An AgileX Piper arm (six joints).
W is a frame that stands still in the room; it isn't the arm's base.
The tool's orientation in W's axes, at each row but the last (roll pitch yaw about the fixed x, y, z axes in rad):
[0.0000 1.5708 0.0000]
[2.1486 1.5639 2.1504]
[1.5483 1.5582 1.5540]
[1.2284 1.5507 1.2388]
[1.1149 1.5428 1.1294]
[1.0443 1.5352 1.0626]
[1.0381 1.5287 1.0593]
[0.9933 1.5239 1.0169]
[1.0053 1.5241 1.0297]
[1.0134 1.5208 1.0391]
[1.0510 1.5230 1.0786]
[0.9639 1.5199 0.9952]
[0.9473 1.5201 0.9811]
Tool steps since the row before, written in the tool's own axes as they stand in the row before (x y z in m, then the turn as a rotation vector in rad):
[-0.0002 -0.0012 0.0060 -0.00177 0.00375 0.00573]
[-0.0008 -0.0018 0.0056 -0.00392 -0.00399 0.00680]
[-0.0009 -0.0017 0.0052 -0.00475 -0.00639 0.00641]
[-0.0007 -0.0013 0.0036 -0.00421 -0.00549 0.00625]
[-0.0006 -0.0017 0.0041 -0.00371 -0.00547 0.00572]
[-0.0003 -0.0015 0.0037 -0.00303 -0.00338 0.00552]
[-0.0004 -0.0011 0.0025 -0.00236 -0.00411 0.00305]
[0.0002 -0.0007 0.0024 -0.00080 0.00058 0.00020]
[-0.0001 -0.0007 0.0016 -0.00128 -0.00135 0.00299]
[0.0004 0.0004 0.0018 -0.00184 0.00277 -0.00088]
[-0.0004 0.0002 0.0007 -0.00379 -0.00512 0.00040]
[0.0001 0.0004 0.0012 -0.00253 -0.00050 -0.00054]
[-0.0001 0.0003 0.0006 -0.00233 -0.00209 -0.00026]
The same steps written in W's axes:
[0.0060 -0.0012 0.0002 0.00573 0.00375 0.00177]
[0.0056 -0.0018 0.0008 0.00682 -0.00400 0.00387]
[0.0052 -0.0017 0.0009 0.00645 -0.00641 0.00467]
[0.0036 -0.0013 0.0007 0.00628 -0.00550 0.00415]
[0.0041 -0.0017 0.0006 0.00575 -0.00548 0.00364]
[0.0037 -0.0014 0.0003 0.00553 -0.00337 0.00302]
[0.0025 -0.0011 0.0004 0.00309 -0.00413 0.00227]
[0.0024 -0.0006 -0.0002 0.00017 0.00055 0.00083]
[0.0016 -0.0007 0.0001 0.00299 -0.00133 0.00130]
[0.0018 0.0005 -0.0003 -0.00100 0.00267 0.00193]
[0.0007 0.0002 0.0004 0.00046 -0.00526 0.00358]
[0.0012 0.0004 0.0000 -0.00059 -0.00062 0.00249]
[0.0006 0.0003 0.0001 -0.00025 -0.00219 0.00223]

